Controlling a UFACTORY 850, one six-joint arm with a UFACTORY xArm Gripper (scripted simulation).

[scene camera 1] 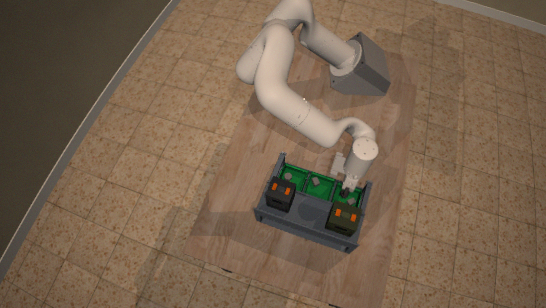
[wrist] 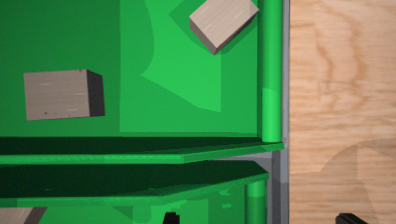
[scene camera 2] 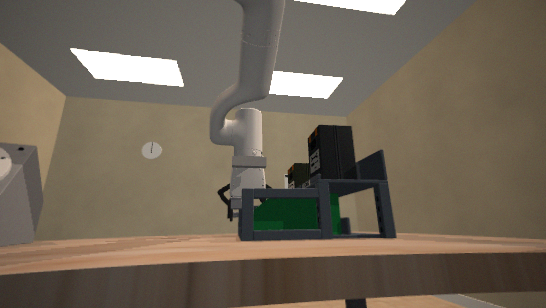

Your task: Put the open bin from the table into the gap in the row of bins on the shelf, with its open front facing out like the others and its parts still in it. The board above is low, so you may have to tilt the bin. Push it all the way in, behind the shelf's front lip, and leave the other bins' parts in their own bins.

In view: a green bin [wrist: 212,184] and a grey shelf [scene camera 2: 371,171].
The grey shelf also shows in scene camera 1 [scene camera 1: 306,209].
